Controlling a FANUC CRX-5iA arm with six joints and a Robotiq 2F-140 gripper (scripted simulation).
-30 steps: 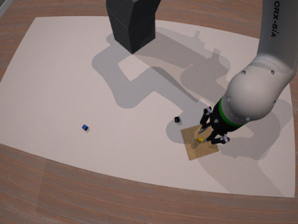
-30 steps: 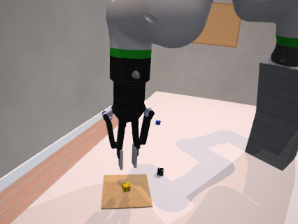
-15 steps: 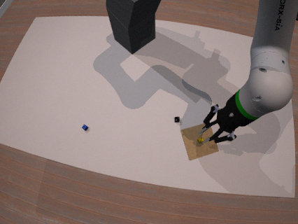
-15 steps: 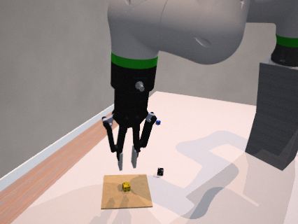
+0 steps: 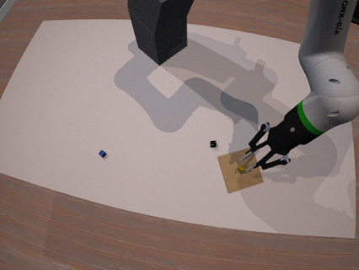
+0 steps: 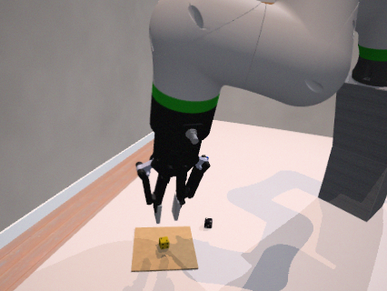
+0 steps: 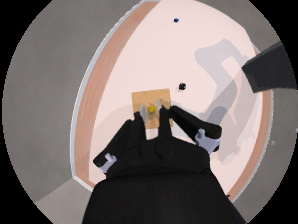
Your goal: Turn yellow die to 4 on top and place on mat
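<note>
Now: the yellow die 1 cm ahead of my hand, 1 cm to the right of it and 10 cm below it. From my hand the other things lie so: black die (6 cm behind, 13 cm to the right, 11 cm below); blue die (8 cm ahead, 52 cm to the right, 11 cm below); brown mat (1 cm ahead, 1 cm to the right, 11 cm below).
</note>
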